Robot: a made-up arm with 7 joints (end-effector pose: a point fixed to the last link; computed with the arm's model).
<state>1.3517 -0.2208 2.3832 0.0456 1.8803 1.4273 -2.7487</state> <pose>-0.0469 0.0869 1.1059 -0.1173 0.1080 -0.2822</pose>
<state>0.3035 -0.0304 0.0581 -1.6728 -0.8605 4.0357 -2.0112</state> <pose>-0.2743 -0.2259 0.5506 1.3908 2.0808 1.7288</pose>
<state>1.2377 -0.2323 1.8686 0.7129 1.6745 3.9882 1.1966</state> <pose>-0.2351 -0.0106 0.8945 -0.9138 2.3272 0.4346</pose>
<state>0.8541 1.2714 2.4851 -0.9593 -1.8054 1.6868 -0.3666</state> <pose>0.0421 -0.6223 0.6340 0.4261 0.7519 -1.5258</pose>
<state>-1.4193 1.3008 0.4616 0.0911 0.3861 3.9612 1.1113</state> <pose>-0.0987 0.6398 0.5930 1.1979 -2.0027 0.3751</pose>
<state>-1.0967 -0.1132 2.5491 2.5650 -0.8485 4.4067 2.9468</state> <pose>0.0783 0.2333 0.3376 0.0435 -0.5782 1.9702</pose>
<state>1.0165 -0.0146 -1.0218 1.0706 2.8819 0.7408 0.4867</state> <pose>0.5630 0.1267 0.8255 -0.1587 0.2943 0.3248</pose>
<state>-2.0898 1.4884 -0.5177 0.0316 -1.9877 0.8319 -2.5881</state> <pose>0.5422 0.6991 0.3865 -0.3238 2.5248 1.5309</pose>
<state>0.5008 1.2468 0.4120 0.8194 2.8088 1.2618 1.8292</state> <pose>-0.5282 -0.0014 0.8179 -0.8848 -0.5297 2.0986</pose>
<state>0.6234 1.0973 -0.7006 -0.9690 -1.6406 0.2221 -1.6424</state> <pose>-0.7268 -0.1060 0.2337 1.6310 -1.8657 0.8263</pose>
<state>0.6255 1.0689 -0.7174 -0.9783 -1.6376 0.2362 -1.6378</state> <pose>-0.7261 -0.0977 0.2551 1.6062 -1.8598 0.7891</pose>
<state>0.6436 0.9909 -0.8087 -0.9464 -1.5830 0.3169 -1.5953</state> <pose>-0.7305 -0.0839 0.3508 1.4859 -1.7990 0.6280</pose>
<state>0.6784 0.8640 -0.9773 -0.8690 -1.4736 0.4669 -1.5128</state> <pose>-0.7102 -0.0592 0.5198 1.2457 -1.6443 0.4038</pose>
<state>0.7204 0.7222 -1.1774 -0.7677 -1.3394 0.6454 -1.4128</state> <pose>-0.6409 -0.0241 0.7002 0.9521 -1.4131 0.2416</pose>
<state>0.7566 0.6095 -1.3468 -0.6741 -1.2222 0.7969 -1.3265</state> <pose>-0.5537 0.0072 0.8268 0.7168 -1.1926 0.1765</pose>
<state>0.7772 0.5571 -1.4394 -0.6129 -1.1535 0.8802 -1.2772</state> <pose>-0.5011 0.0178 0.8847 0.6055 -1.0656 0.1675</pose>
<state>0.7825 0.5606 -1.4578 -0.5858 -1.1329 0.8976 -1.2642</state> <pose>-0.4950 0.0072 0.8955 0.6003 -1.0384 0.1752</pose>
